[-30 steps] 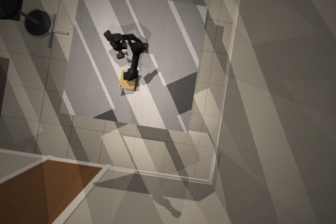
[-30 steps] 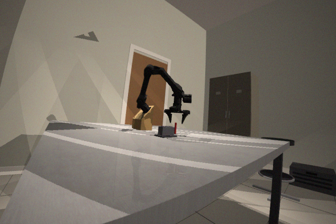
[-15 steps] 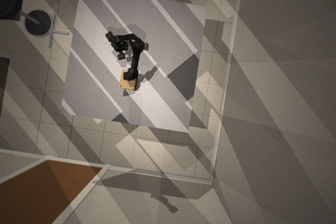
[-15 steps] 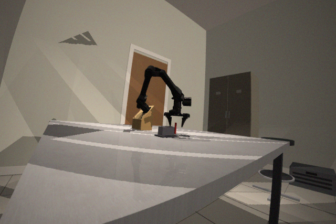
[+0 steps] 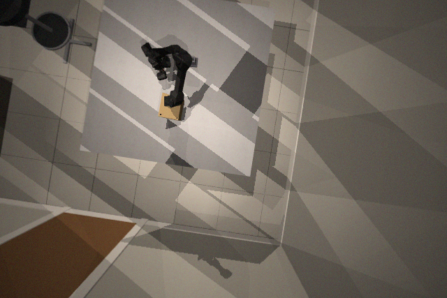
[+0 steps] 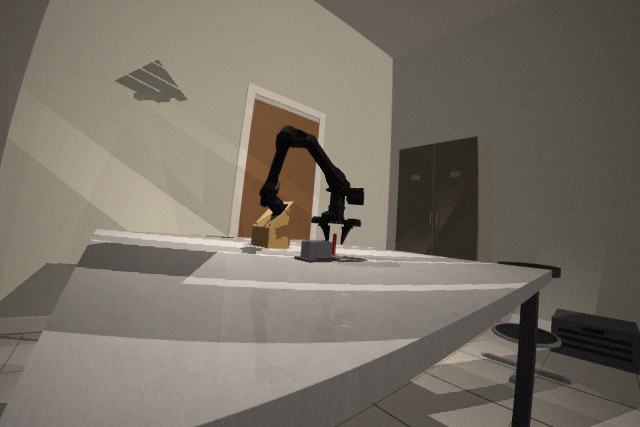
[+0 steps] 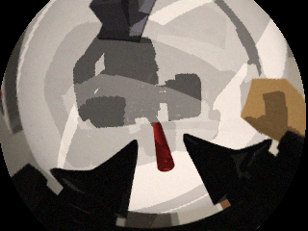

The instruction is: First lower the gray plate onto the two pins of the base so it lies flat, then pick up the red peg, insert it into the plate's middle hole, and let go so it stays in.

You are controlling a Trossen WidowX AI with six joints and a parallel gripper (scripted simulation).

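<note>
My gripper tip is now 90 mm short of the gray plate and 190 mm to the left of it. Round my gripper tip: red peg (right at my gripper tip).
</note>
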